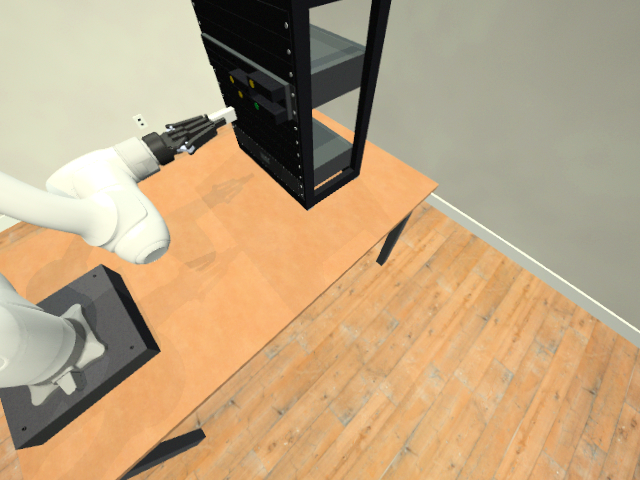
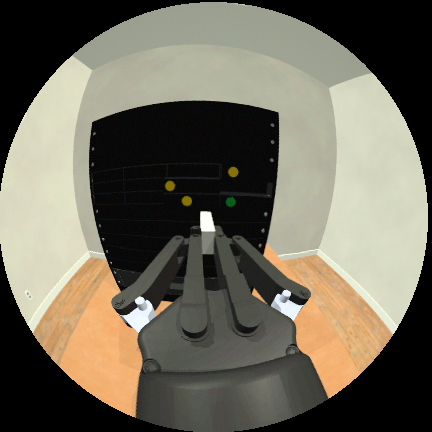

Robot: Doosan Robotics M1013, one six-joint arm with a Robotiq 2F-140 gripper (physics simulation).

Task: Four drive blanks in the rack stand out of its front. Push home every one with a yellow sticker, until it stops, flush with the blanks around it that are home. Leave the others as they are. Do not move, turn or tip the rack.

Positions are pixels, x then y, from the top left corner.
Labels:
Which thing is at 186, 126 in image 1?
My gripper.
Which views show the black rack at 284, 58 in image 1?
Image 1 and image 2: all of them.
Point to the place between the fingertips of my gripper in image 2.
At 204, 220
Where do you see a black rack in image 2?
At 152, 168

